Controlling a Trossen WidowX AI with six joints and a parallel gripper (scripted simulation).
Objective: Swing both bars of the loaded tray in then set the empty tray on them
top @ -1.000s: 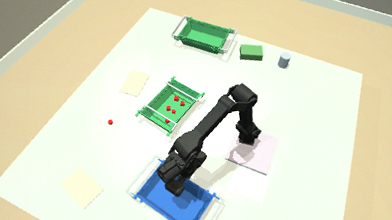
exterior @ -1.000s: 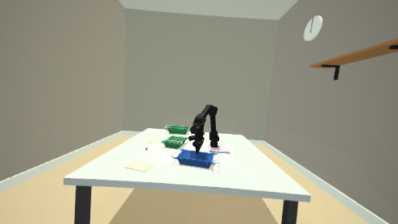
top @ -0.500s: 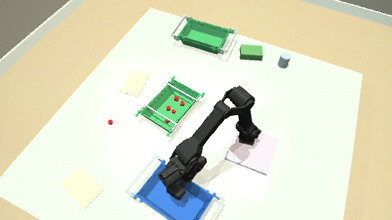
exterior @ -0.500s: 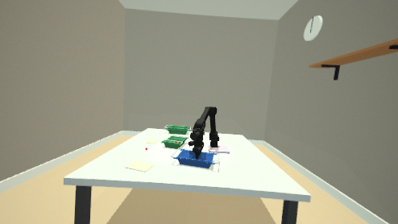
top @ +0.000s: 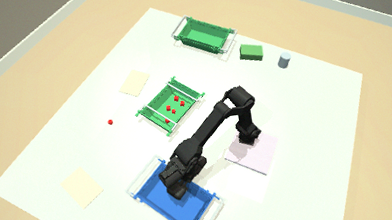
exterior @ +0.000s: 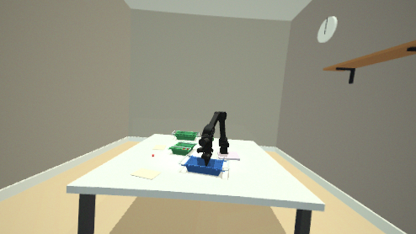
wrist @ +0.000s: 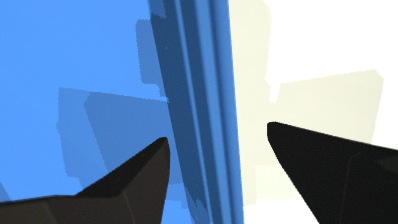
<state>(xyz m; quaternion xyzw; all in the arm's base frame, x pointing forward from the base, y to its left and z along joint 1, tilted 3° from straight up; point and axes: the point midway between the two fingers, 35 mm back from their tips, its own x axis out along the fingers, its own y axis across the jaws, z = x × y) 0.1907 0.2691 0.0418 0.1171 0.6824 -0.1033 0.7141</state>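
Now: gripper tip 3 cm short of the blue tray, 8 cm to the right of it and 3 cm below it. From my gripper tip the other things lie so: green block (12 cm behind, 80 cm to the right, 1 cm above); then grey cylinder (30 cm behind, 78 cm to the right, 2 cm above).
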